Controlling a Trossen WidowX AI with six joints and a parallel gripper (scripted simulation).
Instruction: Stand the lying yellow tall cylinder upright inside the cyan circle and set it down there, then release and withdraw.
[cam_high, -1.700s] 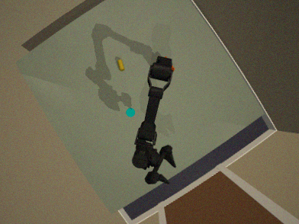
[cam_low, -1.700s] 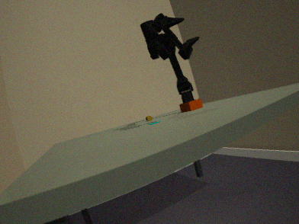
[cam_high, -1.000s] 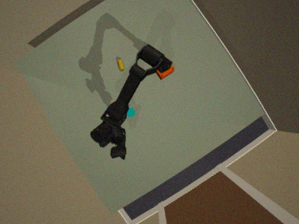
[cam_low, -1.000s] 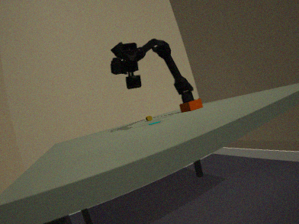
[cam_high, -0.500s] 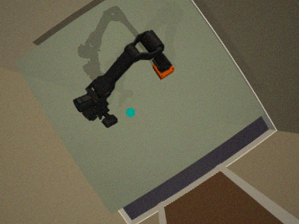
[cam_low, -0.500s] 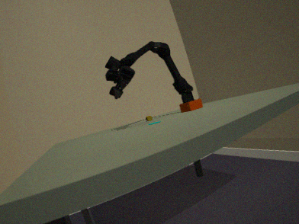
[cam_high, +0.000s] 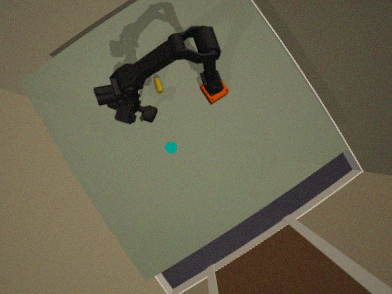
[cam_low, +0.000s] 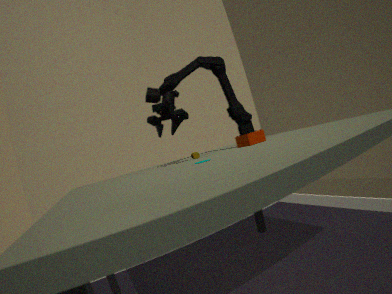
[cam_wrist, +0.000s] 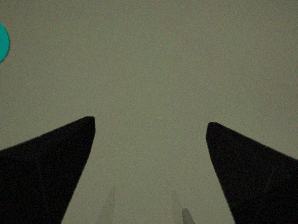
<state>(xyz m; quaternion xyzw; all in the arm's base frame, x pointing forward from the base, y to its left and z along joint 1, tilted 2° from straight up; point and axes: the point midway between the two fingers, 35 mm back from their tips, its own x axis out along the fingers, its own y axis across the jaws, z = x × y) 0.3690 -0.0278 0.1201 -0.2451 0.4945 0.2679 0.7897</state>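
Now: the yellow tall cylinder 150 mm behind my gripper tip, 130 mm to the right of it and 120 mm below it. The rest, counted from my gripper tip: cyan circle 180 mm to the left, 130 mm below, 60 mm behind.
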